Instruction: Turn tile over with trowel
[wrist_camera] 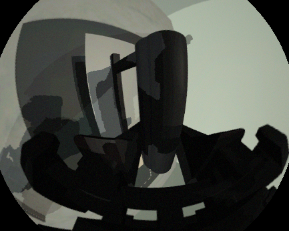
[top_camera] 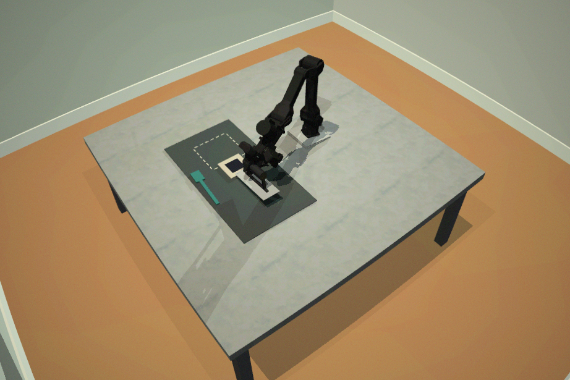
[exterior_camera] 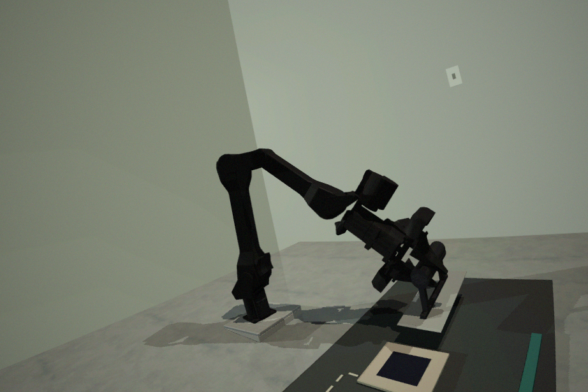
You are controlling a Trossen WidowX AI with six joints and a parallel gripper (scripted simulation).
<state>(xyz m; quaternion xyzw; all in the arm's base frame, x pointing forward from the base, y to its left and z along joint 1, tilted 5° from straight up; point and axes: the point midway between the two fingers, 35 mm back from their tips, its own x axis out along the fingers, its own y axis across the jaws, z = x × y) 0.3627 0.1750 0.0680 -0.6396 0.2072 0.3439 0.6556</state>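
Right now the dark mat is 11 cm to the right of my gripper tip, 11 cm below it and 1 cm ahead of it. The rest, counted from my gripper tip: cream tile (14 cm to the right, 9 cm below); then teal trowel (15 cm ahead, 11 cm to the right, 9 cm below).
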